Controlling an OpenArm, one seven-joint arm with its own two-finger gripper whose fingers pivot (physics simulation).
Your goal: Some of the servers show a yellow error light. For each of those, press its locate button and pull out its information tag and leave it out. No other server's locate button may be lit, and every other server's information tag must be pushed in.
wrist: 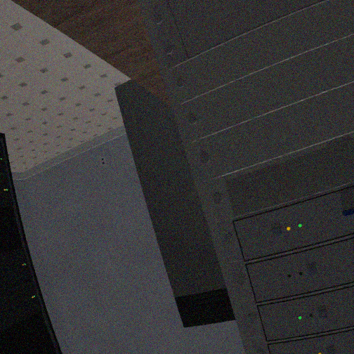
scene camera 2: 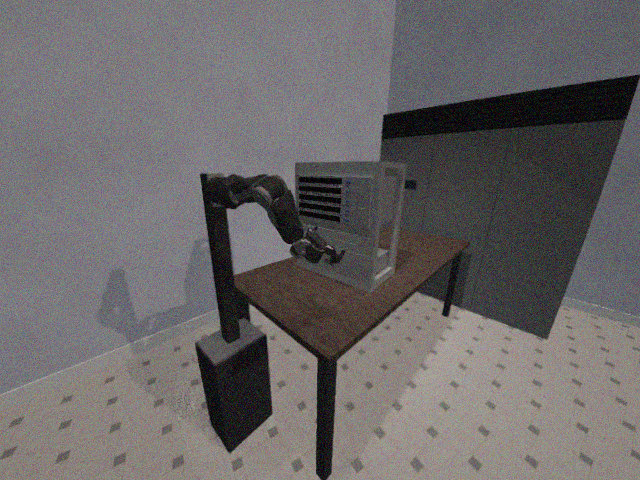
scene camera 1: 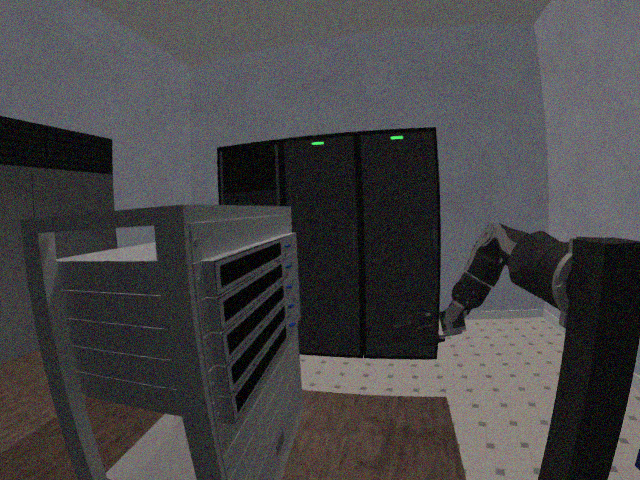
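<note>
The grey rack (scene camera 1: pixel 175 310) (scene camera 2: pixel 356 263) (wrist: pixel 210 200) holds several stacked servers with black grilles (scene camera 1: pixel 253 263) (scene camera 2: pixel 320 181) and small blue tags (scene camera 1: pixel 289 286) (scene camera 2: pixel 347 183) at one side. In the wrist view, one server shows a yellow light (wrist: pixel 288 228) beside a green one, and part of its blue tag (wrist: pixel 348 212). The adjacent server has two dark lamps (wrist: pixel 295 274). Another shows a green light (wrist: pixel 300 317). A further yellow light (wrist: pixel 320 353) is cut by the frame's bottom edge. Tag positions and button lighting are too dim to tell. My gripper (scene camera 1: pixel 433 327) (scene camera 2: pixel 329 241) is open and empty, below server height, before the rack's front.
The rack stands on a brown table (scene camera 1: pixel 372 434) (scene camera 2: pixel 310 310). The robot's column (scene camera 1: pixel 594 361) (scene camera 2: pixel 222 268) stands beyond the table's end. Dark cabinets (scene camera 1: pixel 398 232) with green lights and a grey cabinet (scene camera 2: pixel 496 206) stand behind.
</note>
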